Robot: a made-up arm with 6 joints. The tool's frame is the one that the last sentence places.
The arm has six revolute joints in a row. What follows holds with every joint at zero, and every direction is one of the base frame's. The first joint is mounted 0.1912 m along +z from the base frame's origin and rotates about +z. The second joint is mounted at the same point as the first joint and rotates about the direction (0, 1, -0.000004). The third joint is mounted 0.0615 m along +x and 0.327 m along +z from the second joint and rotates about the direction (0, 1, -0.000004). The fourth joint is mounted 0.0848 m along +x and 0.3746 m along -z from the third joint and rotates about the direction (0, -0.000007, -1). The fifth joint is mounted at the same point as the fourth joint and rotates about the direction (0, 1, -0.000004). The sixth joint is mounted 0.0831 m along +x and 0.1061 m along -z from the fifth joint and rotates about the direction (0, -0.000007, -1). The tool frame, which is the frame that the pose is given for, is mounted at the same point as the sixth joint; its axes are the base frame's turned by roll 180, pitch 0 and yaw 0 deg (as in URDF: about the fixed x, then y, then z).
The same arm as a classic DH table. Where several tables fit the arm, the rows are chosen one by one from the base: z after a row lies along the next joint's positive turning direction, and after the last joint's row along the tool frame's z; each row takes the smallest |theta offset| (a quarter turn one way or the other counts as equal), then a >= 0, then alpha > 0; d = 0 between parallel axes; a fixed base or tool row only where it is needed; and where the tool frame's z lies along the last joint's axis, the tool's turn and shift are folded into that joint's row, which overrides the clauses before.
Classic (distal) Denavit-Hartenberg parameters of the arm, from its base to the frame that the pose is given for. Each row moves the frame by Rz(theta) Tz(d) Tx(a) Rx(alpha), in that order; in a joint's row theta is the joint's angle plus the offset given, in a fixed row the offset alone. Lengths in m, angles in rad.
joint 1: theta_offset 0.0000  d 0.1912  a 0.0000  alpha -1.5708
joint 2: theta_offset -1.3849  d 0.0000  a 0.3327  alpha 0.0000
joint 3: theta_offset 1.3849  d 0.0000  a 0.0848  alpha -1.5708
joint 4: theta_offset 0.0000  d 0.3746  a 0.0000  alpha 1.5708
joint 5: theta_offset 0.0000  d 0.0000  a 0.0831  alpha -1.5708
joint 6: theta_offset 0.0000  d 0.1061  a 0.0000  alpha 0.0000

